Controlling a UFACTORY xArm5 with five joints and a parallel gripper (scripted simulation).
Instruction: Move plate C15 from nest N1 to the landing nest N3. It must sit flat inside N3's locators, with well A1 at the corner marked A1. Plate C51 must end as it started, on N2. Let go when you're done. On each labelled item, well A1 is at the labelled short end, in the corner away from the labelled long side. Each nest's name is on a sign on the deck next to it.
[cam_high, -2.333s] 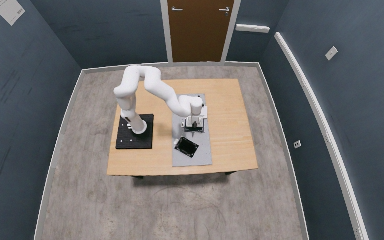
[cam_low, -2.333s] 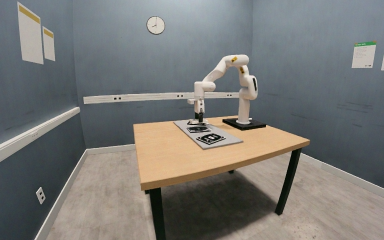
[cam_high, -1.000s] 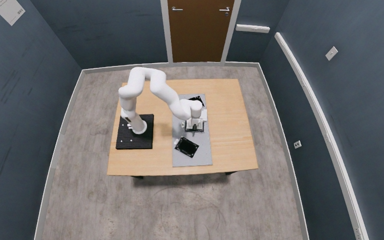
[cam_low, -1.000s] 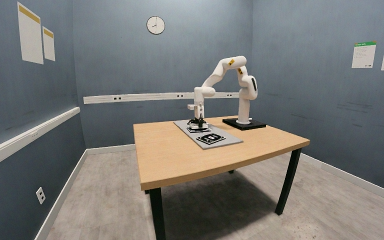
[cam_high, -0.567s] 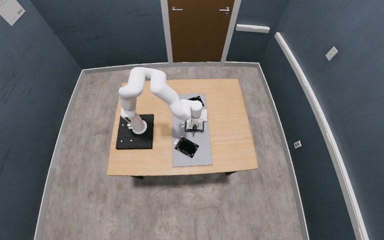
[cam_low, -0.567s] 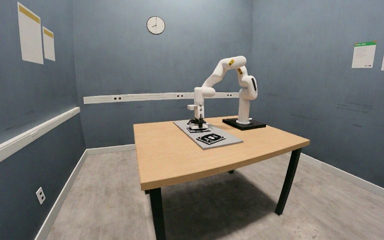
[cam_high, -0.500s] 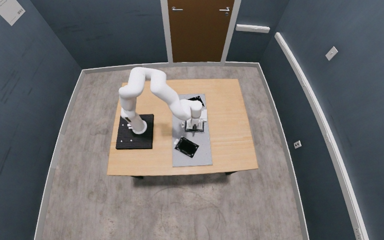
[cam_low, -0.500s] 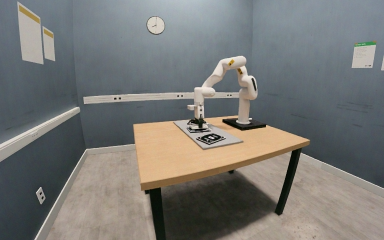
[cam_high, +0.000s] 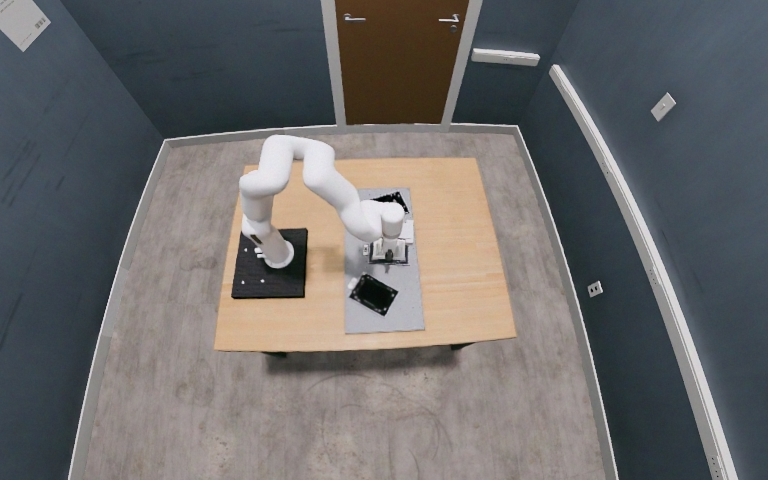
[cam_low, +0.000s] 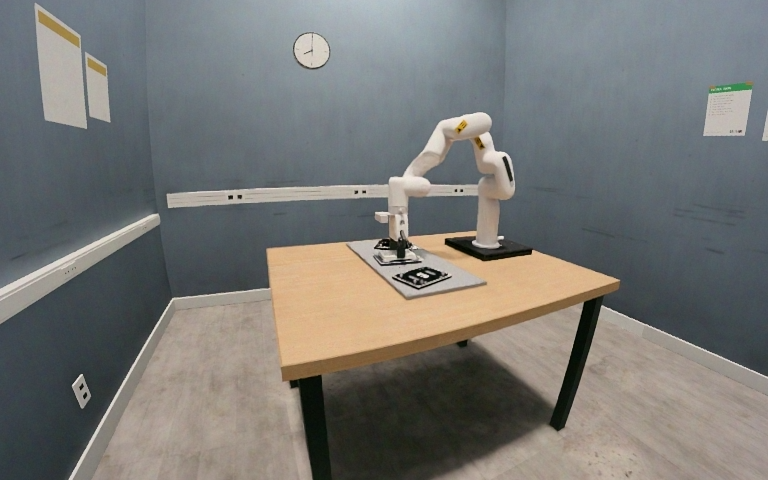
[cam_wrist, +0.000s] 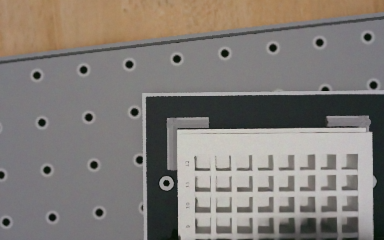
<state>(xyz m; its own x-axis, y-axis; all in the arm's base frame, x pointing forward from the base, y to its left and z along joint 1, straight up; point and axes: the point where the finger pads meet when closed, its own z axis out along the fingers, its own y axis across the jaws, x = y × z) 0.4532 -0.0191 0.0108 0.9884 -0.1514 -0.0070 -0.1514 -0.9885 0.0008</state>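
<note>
My gripper is now 1 cm above the white plate. Round my hand: black plate: 18 cm to the right, 8 cm behind, 1 cm below; black nest: 21 cm to the left, 3 cm below, 2 cm ahead.
</note>
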